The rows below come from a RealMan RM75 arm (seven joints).
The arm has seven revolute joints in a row. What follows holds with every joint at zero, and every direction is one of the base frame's. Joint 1 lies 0.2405 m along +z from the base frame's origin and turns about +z. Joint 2 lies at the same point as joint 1 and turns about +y. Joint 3 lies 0.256 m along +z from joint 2 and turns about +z. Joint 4 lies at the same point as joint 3 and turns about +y. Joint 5 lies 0.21 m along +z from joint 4 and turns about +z. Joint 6 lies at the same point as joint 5 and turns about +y. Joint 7 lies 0.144 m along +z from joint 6 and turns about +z. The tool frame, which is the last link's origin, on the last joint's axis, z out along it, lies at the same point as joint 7; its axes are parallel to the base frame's.
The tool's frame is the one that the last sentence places.
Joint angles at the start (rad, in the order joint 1, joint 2, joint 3, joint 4, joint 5, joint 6, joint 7): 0.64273 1.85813 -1.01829 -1.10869 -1.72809 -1.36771 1.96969
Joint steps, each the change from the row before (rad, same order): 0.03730 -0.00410 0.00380 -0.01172 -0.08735 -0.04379 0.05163; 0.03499 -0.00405 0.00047 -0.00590 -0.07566 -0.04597 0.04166; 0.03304 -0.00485 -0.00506 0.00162 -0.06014 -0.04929 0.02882; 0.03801 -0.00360 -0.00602 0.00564 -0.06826 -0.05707 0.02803; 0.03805 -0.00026 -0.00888 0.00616 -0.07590 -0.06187 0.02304; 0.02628 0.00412 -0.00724 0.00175 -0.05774 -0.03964 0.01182; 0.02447 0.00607 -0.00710 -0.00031 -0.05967 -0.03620 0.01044
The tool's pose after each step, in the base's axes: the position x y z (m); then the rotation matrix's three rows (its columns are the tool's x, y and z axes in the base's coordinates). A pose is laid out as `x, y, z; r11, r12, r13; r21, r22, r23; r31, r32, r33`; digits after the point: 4 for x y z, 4 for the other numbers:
0.1371, 0.4171, 0.1182; 0.8613, -0.4109, -0.2988; -0.2519, -0.8561, 0.4512; -0.4412, -0.3133, -0.8409
0.1323, 0.4179, 0.1150; 0.8845, -0.4010, -0.2385; -0.2799, -0.8650, 0.4164; -0.3733, -0.3016, -0.8773
0.1282, 0.4174, 0.1113; 0.9032, -0.3883, -0.1832; -0.3013, -0.8772, 0.3739; -0.3058, -0.2825, -0.9092
0.1243, 0.4164, 0.1068; 0.9189, -0.3771, -0.1158; -0.3239, -0.8888, 0.3243; -0.2252, -0.2605, -0.9388
0.1218, 0.4144, 0.1016; 0.9298, -0.3663, -0.0360; -0.3439, -0.8994, 0.2698; -0.1312, -0.2385, -0.9622
0.1201, 0.4130, 0.0974; 0.9339, -0.3566, 0.0238; -0.3519, -0.9060, 0.2353; -0.0624, -0.2282, -0.9716
0.1188, 0.4117, 0.0937; 0.9336, -0.3480, 0.0850; -0.3582, -0.9106, 0.2061; 0.0057, -0.2229, -0.9748

